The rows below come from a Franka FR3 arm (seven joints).
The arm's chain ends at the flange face. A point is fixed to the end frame.
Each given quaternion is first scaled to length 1.
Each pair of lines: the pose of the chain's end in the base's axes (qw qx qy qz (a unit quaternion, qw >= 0); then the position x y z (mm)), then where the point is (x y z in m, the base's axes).
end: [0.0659 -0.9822 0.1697 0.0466 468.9 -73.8 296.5]
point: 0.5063 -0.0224 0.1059
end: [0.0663 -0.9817 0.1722 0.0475 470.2 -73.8 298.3]
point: 0.5075 -0.0224 0.1077
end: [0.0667 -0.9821 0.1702 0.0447 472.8 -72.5 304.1]
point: 0.5110 -0.0210 0.1137
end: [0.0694 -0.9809 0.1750 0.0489 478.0 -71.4 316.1]
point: 0.5152 -0.0190 0.1257
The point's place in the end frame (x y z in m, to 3 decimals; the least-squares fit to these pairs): 0.040 -0.039 0.193
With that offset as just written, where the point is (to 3 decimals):
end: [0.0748 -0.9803 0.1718 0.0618 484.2 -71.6 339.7]
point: 0.517 -0.016 0.149
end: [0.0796 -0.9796 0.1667 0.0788 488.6 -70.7 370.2]
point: 0.514 -0.012 0.180
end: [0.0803 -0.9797 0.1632 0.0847 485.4 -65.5 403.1]
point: 0.509 -0.006 0.213
